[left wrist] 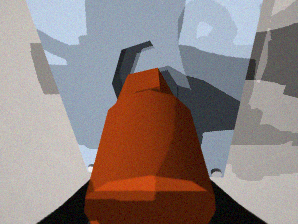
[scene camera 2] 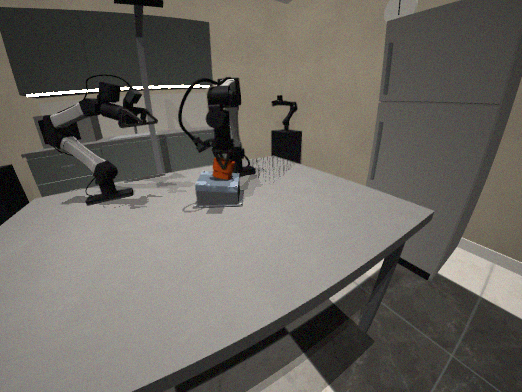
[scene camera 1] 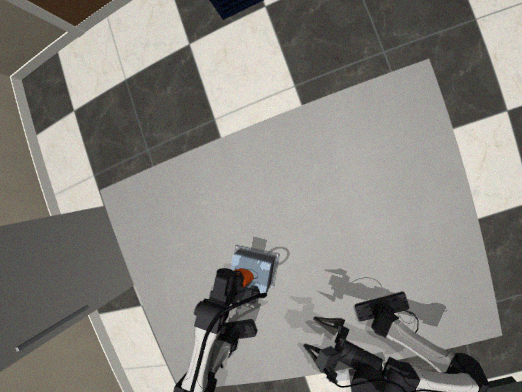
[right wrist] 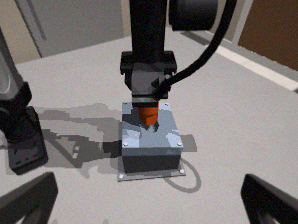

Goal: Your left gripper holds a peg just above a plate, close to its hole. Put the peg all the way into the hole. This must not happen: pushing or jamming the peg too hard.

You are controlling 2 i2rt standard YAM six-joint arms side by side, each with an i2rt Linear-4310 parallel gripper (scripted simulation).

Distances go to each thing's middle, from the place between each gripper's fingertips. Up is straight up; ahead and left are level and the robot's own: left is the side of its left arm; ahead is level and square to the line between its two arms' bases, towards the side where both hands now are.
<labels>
Now: the light blue plate (scene camera 1: 259, 268) 2 cm behind my left hand, 3 cm to the right of it and 7 cm below it. Round my left hand: orange peg (left wrist: 149, 157) (1 cm to the right, 2 cm below).
Now: the orange peg 140 mm ahead of my right hand (scene camera 1: 308, 331), 240 mm to the left of it and 190 mm below it. Round my right hand: light blue plate 130 mm ahead, 220 mm to the left, 240 mm below.
</labels>
